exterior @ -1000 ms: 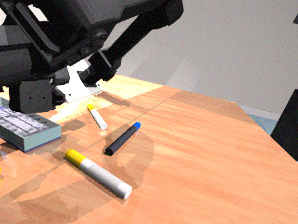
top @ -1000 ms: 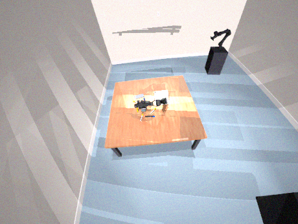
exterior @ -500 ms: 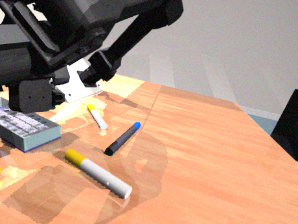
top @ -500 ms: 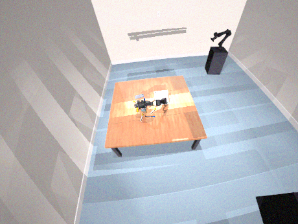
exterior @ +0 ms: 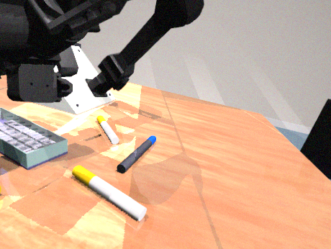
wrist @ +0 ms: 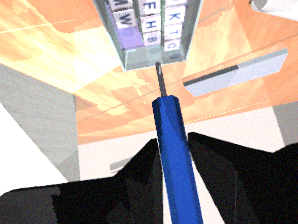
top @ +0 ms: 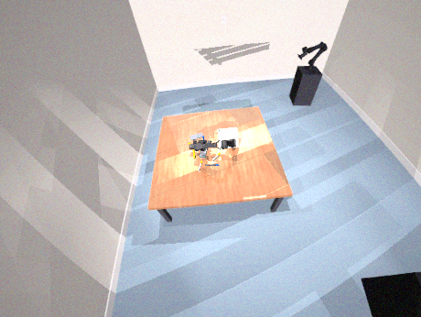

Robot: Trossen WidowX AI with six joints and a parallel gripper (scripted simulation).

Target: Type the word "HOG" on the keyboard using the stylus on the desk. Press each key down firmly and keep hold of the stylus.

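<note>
The yellow marker lies 11 cm ahead of my gripper tip, 9 cm to the left of it and 9 cm below it. From my gripper tip the other things lie so: blue stylus: 1 cm below.
</note>
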